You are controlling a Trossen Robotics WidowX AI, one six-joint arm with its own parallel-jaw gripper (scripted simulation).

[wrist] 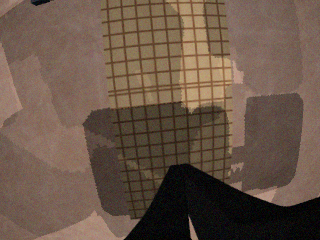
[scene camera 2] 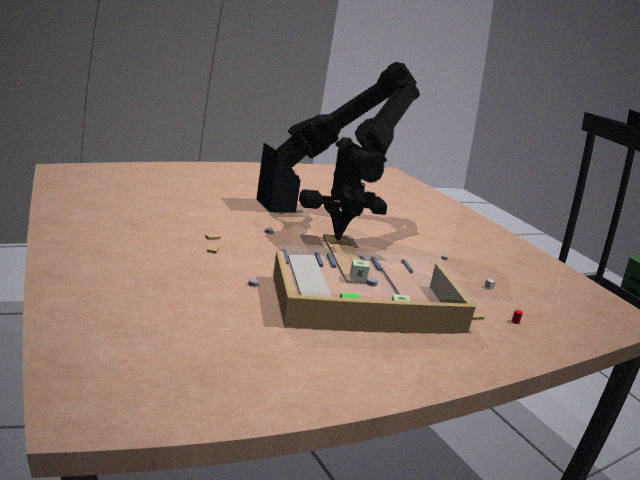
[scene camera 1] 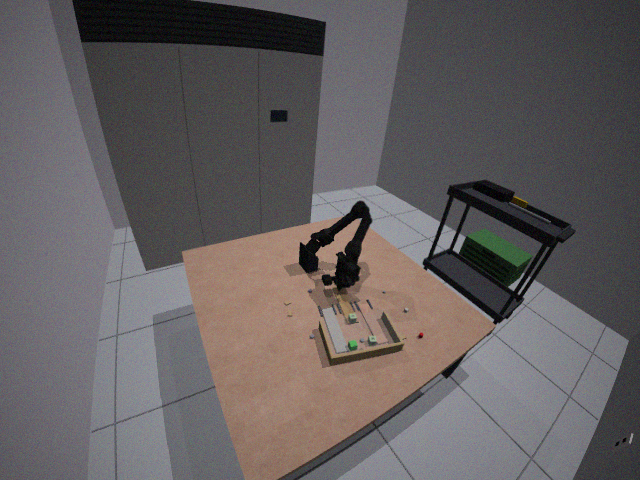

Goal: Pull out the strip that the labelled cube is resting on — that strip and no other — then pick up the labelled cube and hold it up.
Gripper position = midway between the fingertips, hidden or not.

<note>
In view: the gripper [scene camera 2: 337, 239] and a tan gridded strip [wrist: 169, 78].
The gripper is seen too in the wrist view [wrist: 179, 172].
</note>
